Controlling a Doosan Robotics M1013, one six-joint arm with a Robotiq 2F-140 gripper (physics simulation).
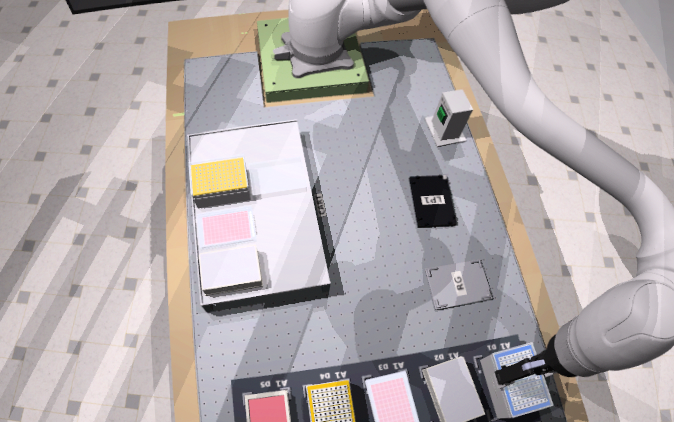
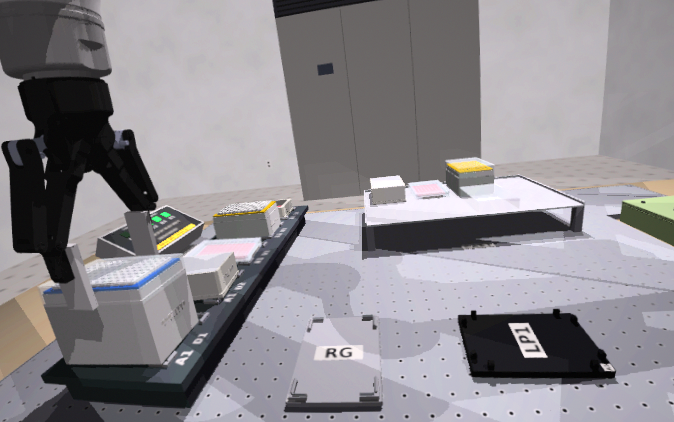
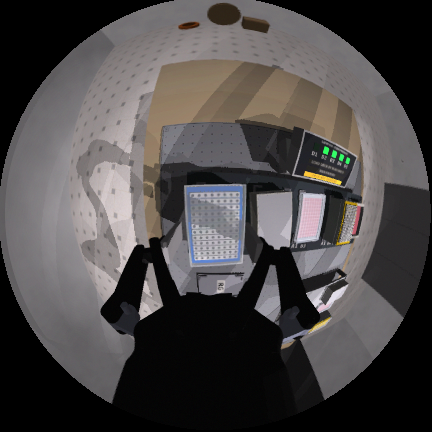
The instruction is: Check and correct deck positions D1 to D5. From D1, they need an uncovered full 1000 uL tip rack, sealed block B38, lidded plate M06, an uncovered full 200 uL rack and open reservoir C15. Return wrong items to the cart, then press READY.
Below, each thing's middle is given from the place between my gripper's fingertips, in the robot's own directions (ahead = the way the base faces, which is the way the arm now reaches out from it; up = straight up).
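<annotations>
The grey RG pad point(image 2: 339, 364) is 24 cm behind my hand and 13 cm below it; going by their middles, the grey RG pad is the nearest to my hand of the things named here. Counted from my hand, the cart shelf point(image 1: 291, 255) is 43 cm to the right, 54 cm behind and 8 cm below. The status box point(image 1: 454, 109) is 14 cm to the left of my hand, 68 cm behind it and 7 cm below it. As for the black LP1 pad point(image 2: 554, 345), it sits 47 cm behind my hand, 2 cm to the left of it and 13 cm below it.
</annotations>
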